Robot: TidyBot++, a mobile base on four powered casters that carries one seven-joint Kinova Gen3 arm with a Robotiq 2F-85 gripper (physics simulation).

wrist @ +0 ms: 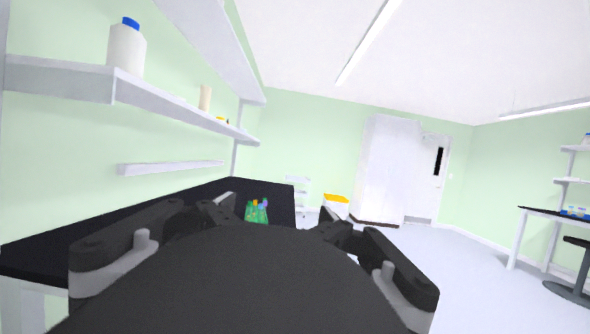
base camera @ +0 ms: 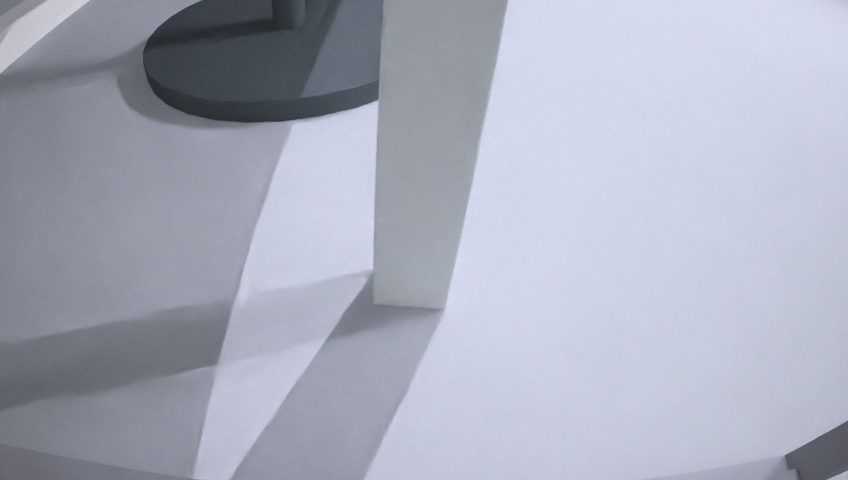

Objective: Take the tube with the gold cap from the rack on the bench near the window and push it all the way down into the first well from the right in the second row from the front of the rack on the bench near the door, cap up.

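My gripper is open and empty in the wrist view, with its fingers spread in front of the black-topped bench. A green rack holding tubes stands on that bench, between the fingertips in the picture but well beyond them. Green, blue and purple caps show there, and an orange-gold cap at the back. A blue rack with small capped tubes stands on the far bench at the right. Its wells are too small to tell. The base camera view does not show the gripper or either rack.
Wall shelves with a white bottle overhang the left bench. Farther off are a cart, a yellow-lidded bin, a tall cabinet and a door. A grey leg and a round stool base stand near the base.
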